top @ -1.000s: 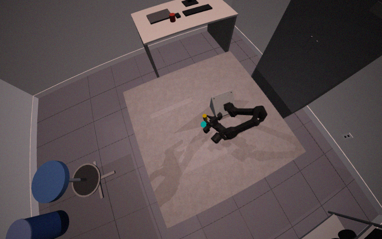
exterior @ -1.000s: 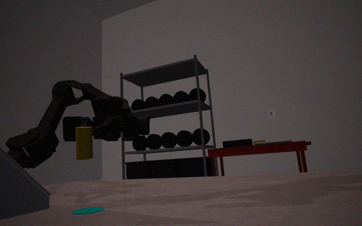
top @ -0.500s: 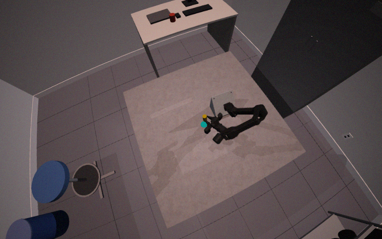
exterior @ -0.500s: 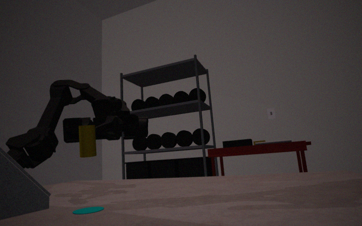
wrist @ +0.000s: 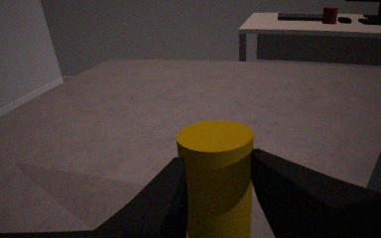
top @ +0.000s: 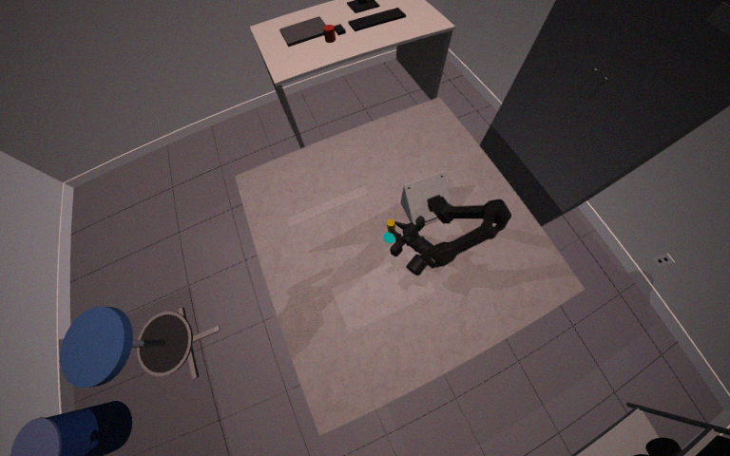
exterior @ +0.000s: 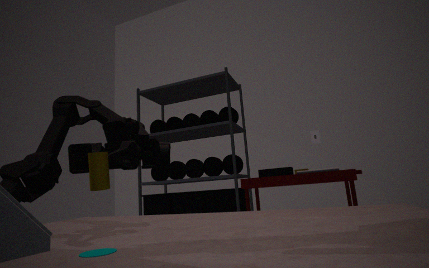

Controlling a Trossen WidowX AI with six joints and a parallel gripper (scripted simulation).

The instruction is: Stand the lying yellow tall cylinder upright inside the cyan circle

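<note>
The cyan circle lies 160 mm below my gripper tip. The rest, counted from my gripper tip: yellow cylinder 20 mm below.
</note>
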